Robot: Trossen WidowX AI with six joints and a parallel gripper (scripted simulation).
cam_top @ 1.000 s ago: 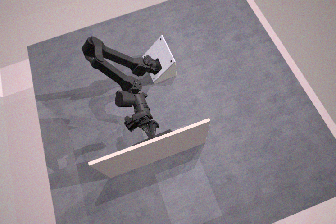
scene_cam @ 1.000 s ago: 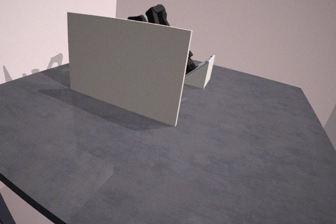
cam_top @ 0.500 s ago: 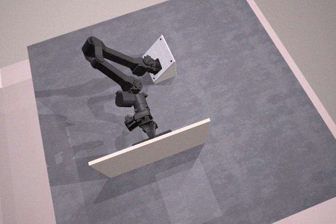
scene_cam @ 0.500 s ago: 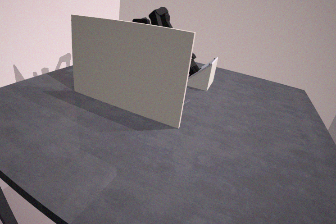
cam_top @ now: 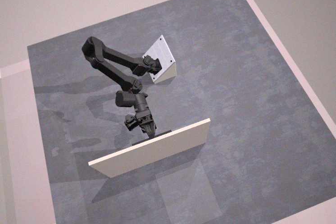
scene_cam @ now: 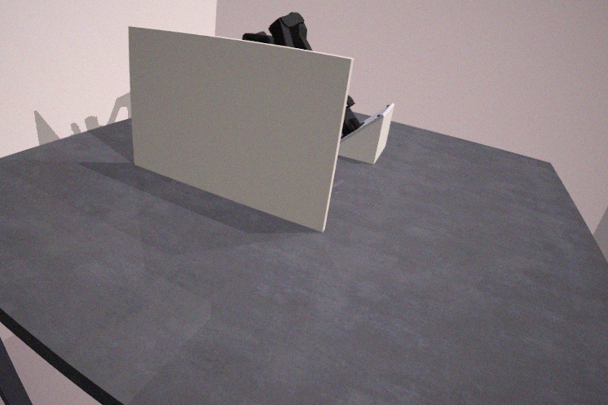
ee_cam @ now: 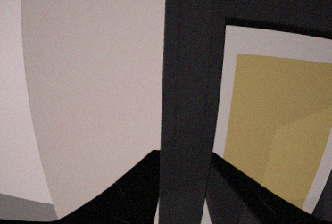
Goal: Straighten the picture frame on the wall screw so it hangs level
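Now: gripper tip 50 mm above the picture frame and 10 mm short of it. The rest, counted from my gripper tip: wall panel 60 mm below, 20 mm ahead, 10 mm to the right.
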